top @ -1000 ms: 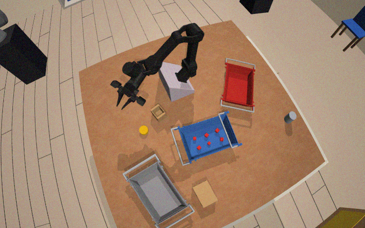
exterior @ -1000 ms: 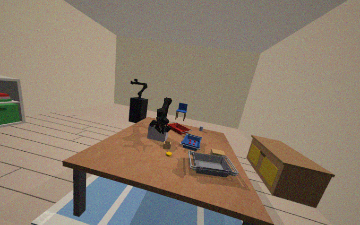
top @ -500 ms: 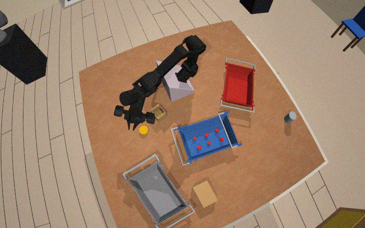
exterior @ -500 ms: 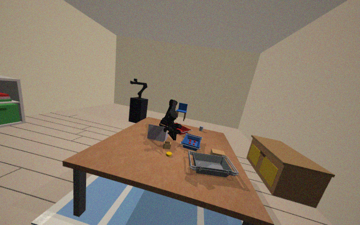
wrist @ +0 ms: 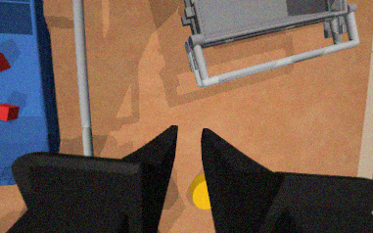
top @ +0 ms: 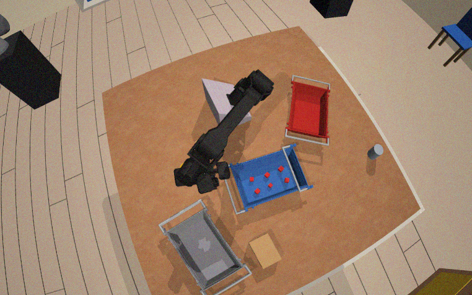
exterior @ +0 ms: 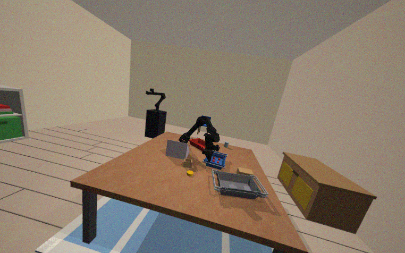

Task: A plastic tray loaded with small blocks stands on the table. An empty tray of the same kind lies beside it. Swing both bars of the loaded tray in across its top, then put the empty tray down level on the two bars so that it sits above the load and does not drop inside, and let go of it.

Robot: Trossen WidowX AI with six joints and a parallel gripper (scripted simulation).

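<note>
Now: the red tray 560 mm to the left of my gripper tip, 200 mm behind it and 80 mm below it. Round my gripper tip: yellow disc (130 mm behind, 120 mm below, 50 mm to the right); then cardboard box (190 mm behind, 110 mm below, 60 mm to the left); then tan block (310 mm ahead, 140 mm to the left, 100 mm below).
</note>
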